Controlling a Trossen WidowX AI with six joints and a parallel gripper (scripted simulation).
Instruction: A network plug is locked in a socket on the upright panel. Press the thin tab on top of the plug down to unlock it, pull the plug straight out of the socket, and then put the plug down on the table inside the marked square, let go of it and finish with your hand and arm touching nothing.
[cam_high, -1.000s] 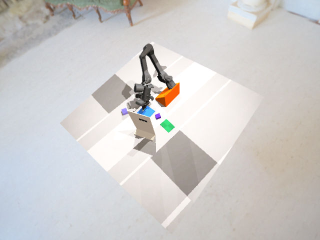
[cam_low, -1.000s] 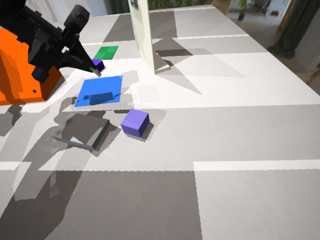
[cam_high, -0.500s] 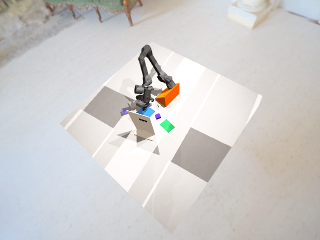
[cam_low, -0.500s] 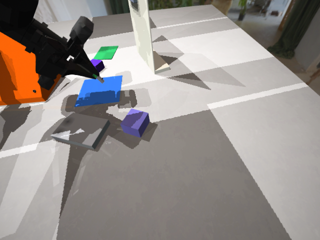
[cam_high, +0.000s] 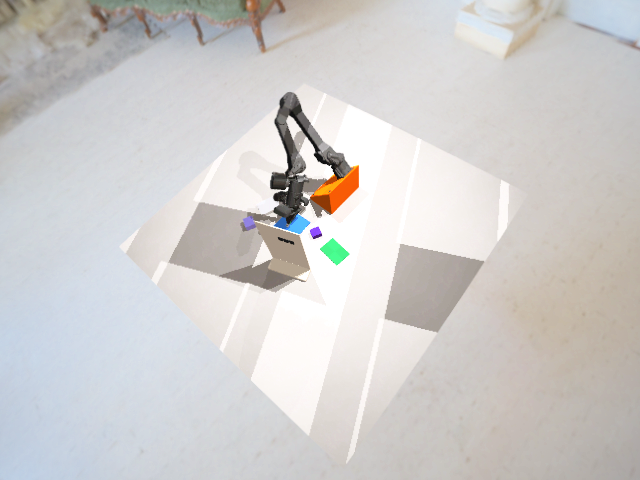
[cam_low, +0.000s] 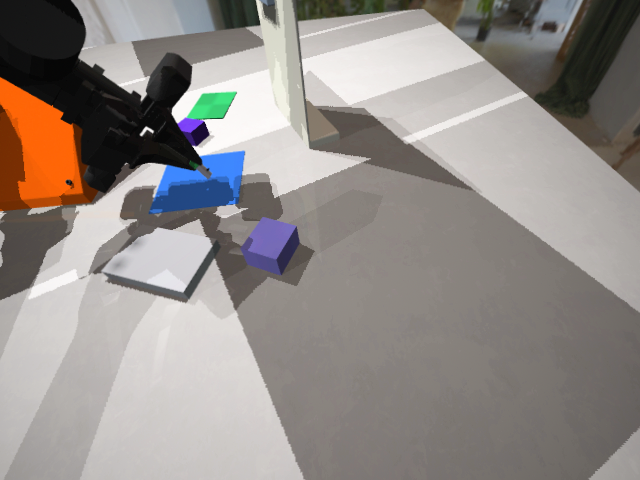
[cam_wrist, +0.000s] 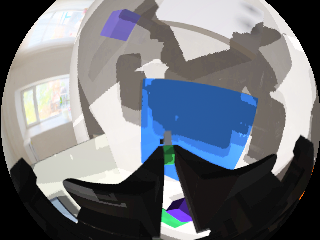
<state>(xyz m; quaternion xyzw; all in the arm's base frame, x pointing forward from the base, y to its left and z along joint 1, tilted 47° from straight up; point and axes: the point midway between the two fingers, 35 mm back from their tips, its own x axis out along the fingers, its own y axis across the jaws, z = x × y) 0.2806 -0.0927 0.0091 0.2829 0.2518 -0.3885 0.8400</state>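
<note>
My gripper tip is right at the network plug. The rest, counted from my gripper tip: upright panel (15 cm to the left, 12 cm ahead, 11 cm above); flat green square (23 cm to the left, 3 cm behind, 2 cm below); blue square (2 cm below, 1 cm behind).
</note>
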